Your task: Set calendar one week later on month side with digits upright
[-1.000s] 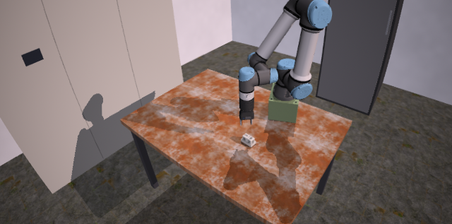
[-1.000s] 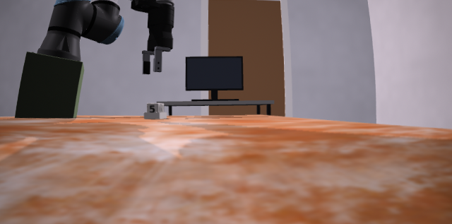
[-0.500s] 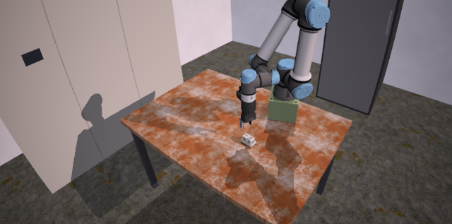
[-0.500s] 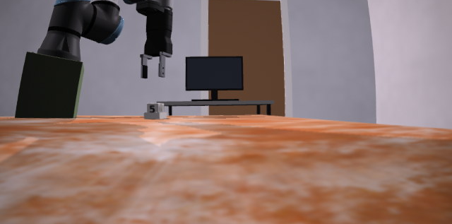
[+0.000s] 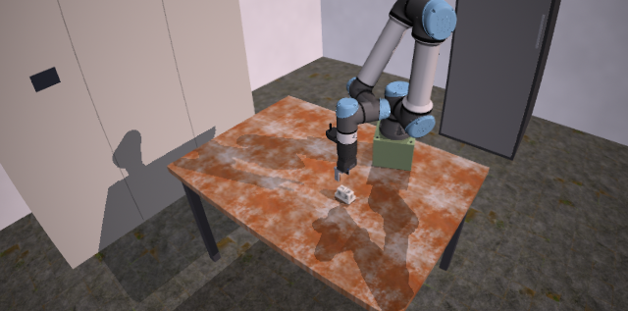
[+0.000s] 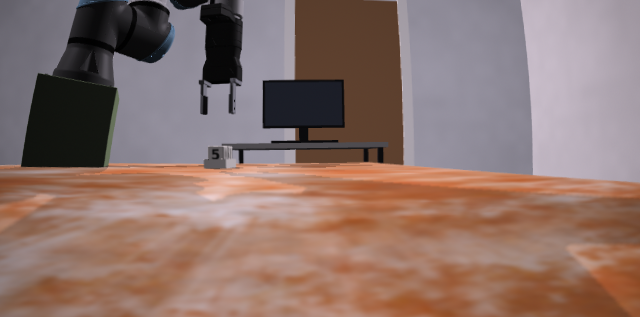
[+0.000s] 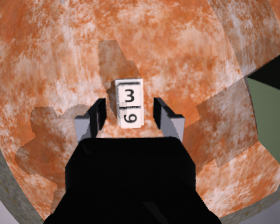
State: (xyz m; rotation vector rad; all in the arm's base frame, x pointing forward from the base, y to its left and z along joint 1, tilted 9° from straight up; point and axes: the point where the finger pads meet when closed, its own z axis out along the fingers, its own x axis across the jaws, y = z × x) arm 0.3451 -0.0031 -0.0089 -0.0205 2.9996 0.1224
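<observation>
The white tray lies 110 mm below my hand and 20 mm to the left of it.
</observation>
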